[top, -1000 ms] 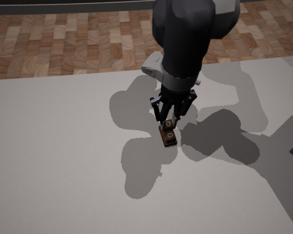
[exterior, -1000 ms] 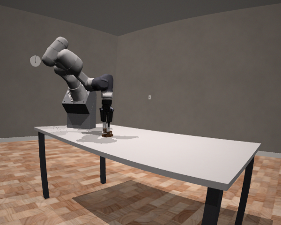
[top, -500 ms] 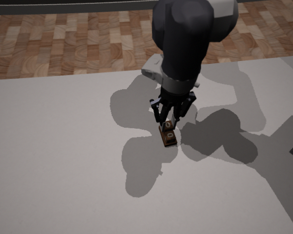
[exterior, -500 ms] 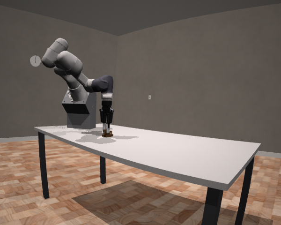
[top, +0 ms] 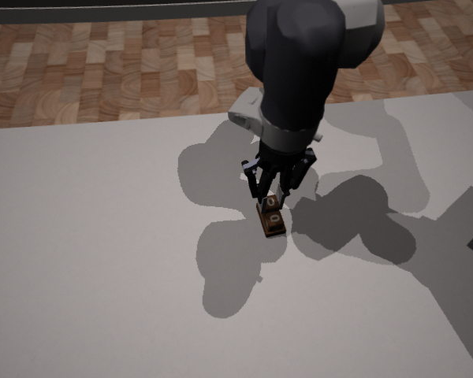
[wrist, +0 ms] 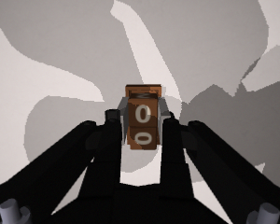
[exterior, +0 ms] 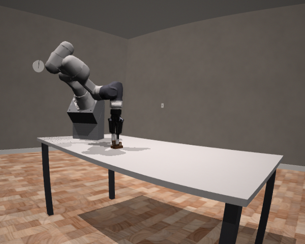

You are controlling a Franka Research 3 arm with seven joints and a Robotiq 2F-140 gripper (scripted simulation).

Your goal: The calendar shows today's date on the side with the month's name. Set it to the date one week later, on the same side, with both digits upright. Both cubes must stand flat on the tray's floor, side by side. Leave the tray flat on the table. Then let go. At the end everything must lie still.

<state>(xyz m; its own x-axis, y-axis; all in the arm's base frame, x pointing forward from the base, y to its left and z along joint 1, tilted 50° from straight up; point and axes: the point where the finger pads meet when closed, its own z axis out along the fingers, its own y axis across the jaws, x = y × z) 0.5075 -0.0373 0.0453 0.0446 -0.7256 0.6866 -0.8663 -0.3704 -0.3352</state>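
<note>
My hand is 30 mm above the cube.
</note>
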